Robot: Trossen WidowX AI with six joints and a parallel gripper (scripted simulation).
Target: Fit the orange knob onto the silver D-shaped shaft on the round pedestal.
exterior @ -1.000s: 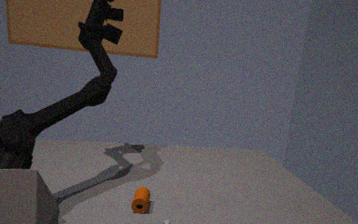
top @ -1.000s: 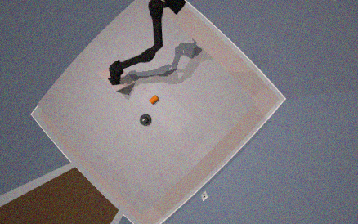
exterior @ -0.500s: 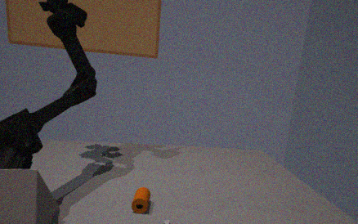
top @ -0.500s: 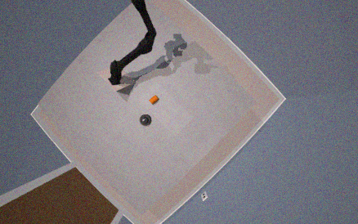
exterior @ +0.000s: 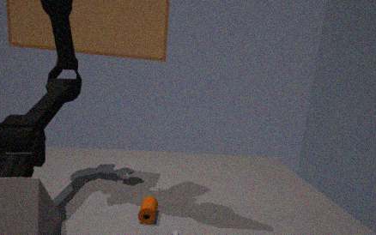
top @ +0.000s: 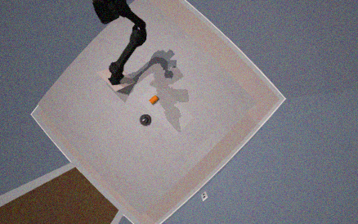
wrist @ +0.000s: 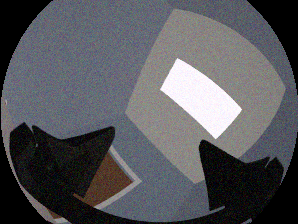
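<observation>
Right now the orange knob is 74 cm below my gripper tip, 22 cm ahead of it and 9 cm to the right of it. From my gripper tip the other things lie so: dark round pedestal (73 cm below, 29 cm ahead, 25 cm to the right).
</observation>
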